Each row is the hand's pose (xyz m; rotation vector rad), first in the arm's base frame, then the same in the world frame.
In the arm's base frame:
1: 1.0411 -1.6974 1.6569 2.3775 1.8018 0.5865
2: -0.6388 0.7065 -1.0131 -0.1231 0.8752 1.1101
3: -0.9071 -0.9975 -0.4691 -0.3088 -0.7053 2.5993
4: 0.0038 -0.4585 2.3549 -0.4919 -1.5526 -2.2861
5: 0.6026 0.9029 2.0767 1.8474 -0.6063 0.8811
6: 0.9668 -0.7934 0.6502 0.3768 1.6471 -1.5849
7: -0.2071 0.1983 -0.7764 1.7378 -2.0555 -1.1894
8: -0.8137 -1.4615 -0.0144 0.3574 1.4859 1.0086
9: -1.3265 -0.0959 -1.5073 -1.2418 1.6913 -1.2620
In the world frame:
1: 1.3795 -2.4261 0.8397 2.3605 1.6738 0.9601
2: 0.3209 0.4743 -1.6496 -0.0701 0.6077 1.1049
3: -0.0965 -1.2757 -1.4631 -0.5218 -0.9646 2.4702
4: 0.2618 -1.2554 1.5313 -0.2715 -1.4289 -2.5356
5: 0.9417 0.0942 1.6056 1.9019 -0.8613 1.0121
6: 1.5285 -1.3687 0.0054 0.6382 1.6346 -1.3992
7: 0.6836 -0.0906 -1.4261 -1.8973 2.0957 1.2434
8: -0.1067 -1.8117 -1.0846 0.3994 1.2190 1.1030
9: -0.2799 -0.1947 -2.3929 -0.9572 1.6547 -1.1986

